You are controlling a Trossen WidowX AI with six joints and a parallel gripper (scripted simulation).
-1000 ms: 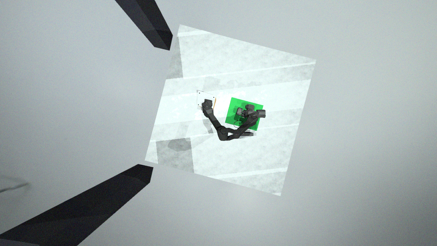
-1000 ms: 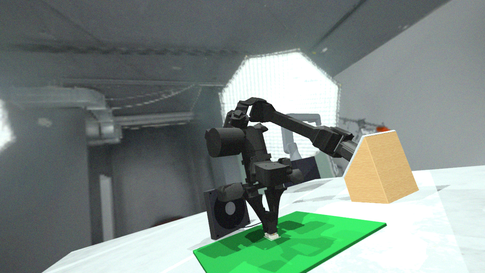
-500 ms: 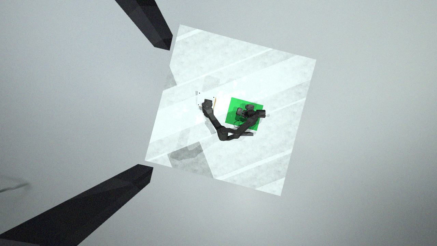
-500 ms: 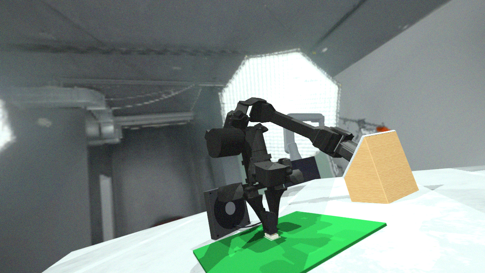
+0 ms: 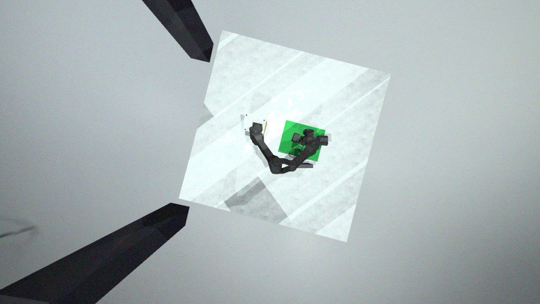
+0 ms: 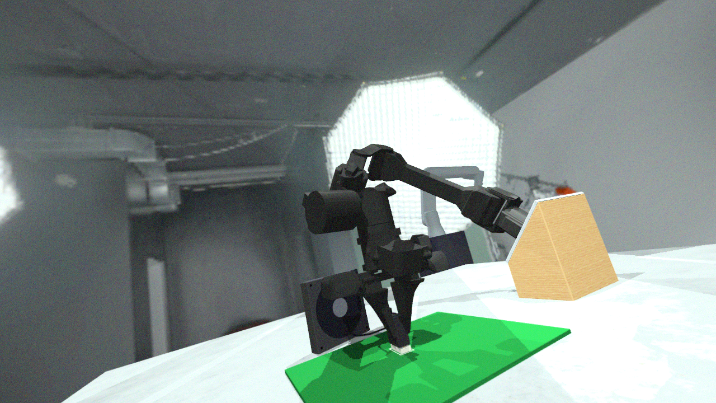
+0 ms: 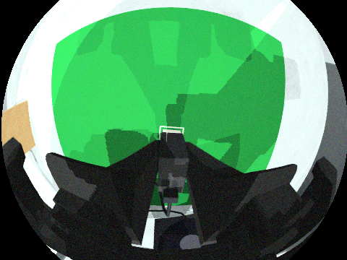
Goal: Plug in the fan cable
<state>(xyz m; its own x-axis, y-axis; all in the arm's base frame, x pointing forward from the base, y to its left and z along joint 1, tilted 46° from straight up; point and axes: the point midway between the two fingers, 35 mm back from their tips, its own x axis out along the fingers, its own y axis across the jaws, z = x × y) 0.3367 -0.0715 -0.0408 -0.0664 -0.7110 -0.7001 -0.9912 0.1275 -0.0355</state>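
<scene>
Now: the dark fan plug 1 cm to the right of my gripper tip and 1 cm above it. Also, from my gripper tip: black fan 15 cm to the right, 3 cm above, 2 cm ahead; green board 4 cm below, 1 cm to the left, 1 cm behind; white four-pin fan header 2 cm below, 1 cm to the right.
</scene>
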